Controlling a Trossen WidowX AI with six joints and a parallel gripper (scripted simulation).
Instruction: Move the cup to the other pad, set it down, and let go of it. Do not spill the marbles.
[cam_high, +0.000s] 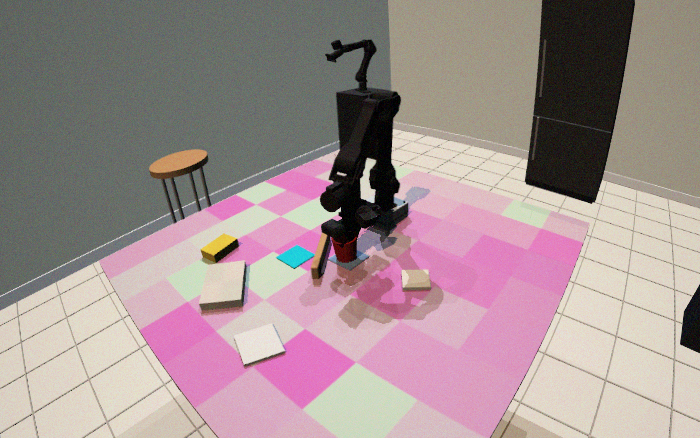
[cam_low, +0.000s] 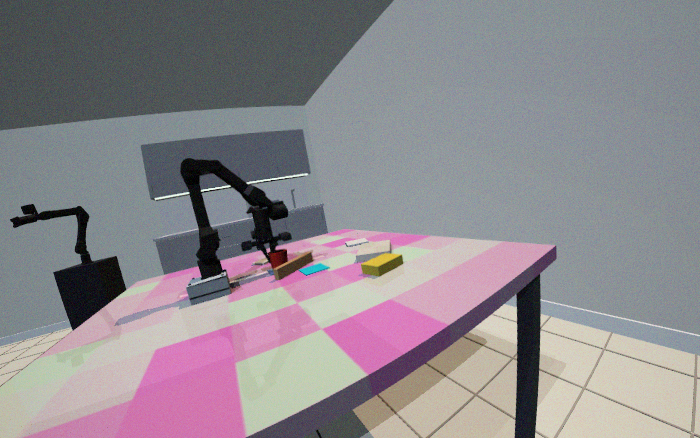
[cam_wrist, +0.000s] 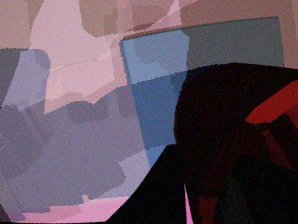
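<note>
My gripper tip is 5 cm above the blue pad, 3 cm short of it and 1 cm to the right of it. The rest, counted from my gripper tip: teal pad: 13 cm ahead, 12 cm to the right, 5 cm below; red cup: 3 cm ahead; wooden block: 8 cm ahead, 6 cm to the right, 3 cm below.
</note>
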